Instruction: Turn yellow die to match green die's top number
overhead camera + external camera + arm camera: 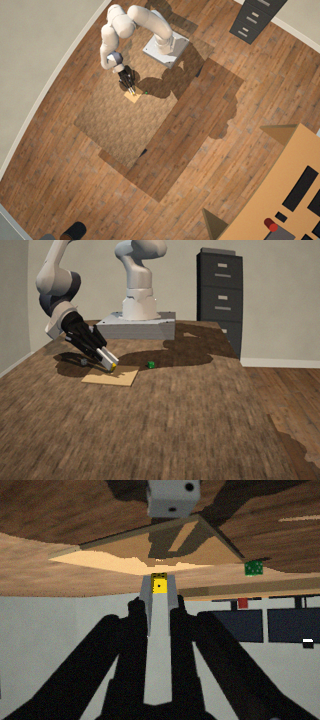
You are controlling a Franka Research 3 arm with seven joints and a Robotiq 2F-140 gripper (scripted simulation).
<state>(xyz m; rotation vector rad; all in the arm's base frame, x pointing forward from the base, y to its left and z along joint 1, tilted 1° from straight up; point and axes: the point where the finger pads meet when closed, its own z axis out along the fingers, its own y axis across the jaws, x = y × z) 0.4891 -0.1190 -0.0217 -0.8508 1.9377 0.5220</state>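
The yellow die is 10 mm ahead of my hand, 20 mm to the left of it and 20 mm below it. Round my hand: white die 90 mm behind, 80 mm to the right, 40 mm below; tan mat 10 mm ahead, 10 mm to the left, 40 mm below; green die 40 mm behind, 130 mm to the left, 40 mm below.
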